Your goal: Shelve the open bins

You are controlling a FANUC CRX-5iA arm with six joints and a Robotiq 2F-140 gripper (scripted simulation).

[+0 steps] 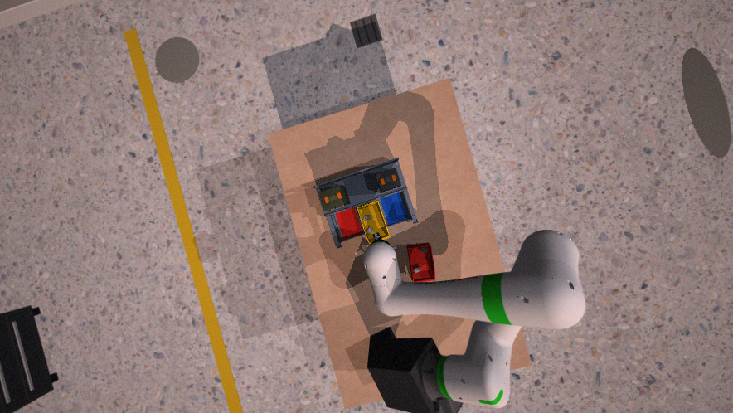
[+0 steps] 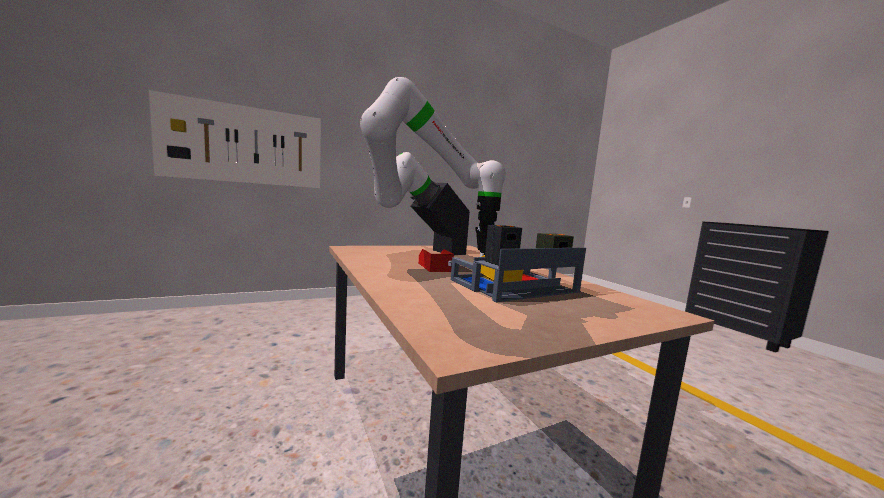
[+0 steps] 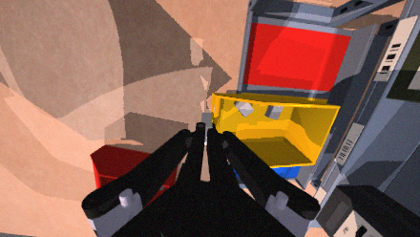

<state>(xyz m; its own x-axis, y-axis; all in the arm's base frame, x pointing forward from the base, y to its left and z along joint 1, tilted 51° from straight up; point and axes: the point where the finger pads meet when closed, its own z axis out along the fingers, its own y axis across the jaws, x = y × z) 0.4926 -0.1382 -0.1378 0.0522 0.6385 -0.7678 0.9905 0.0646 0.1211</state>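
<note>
The shelf lip lies 6 cm ahead of my hand and 5 cm below it. The rest, counted from my hand: black box: 24 cm ahead, 13 cm to the right, 11 cm above; red bin: 16 cm behind, 14 cm to the right, 2 cm below; yellow bin: 10 cm ahead, 1 cm to the right.
</note>
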